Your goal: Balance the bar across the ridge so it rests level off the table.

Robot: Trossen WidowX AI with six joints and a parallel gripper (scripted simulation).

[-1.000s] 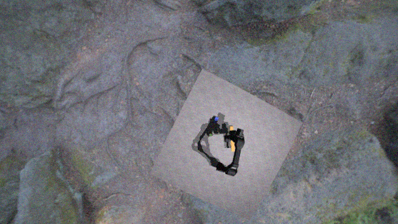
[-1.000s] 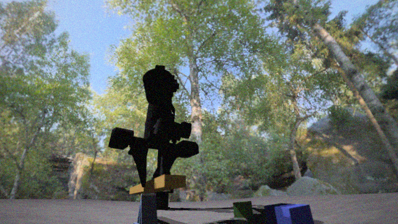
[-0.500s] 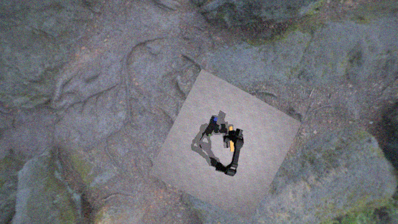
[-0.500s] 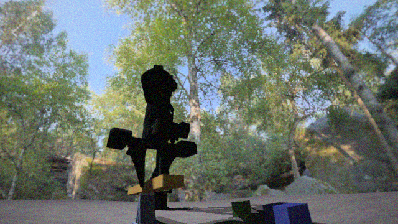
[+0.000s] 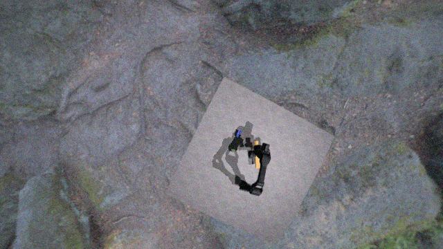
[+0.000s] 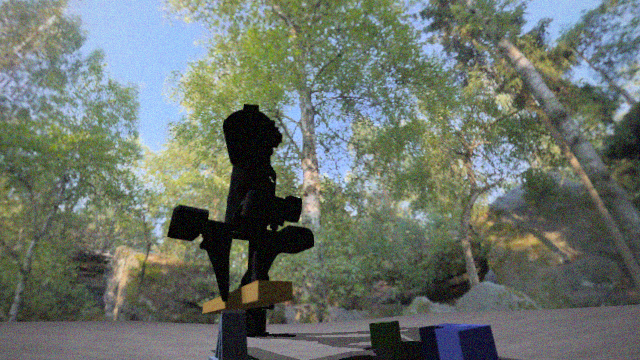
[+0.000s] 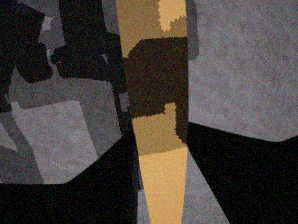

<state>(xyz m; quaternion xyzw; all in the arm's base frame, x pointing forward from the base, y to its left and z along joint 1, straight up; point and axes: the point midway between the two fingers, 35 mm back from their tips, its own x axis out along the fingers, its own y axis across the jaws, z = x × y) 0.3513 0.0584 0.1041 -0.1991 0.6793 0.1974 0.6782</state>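
My gripper tip is now 2 cm past the bar and 1 cm to the left of it. Round my gripper tip: blue cube 22 cm to the left, 7 cm ahead, 5 cm below; then green cube 19 cm to the left, 9 cm behind, 5 cm below.
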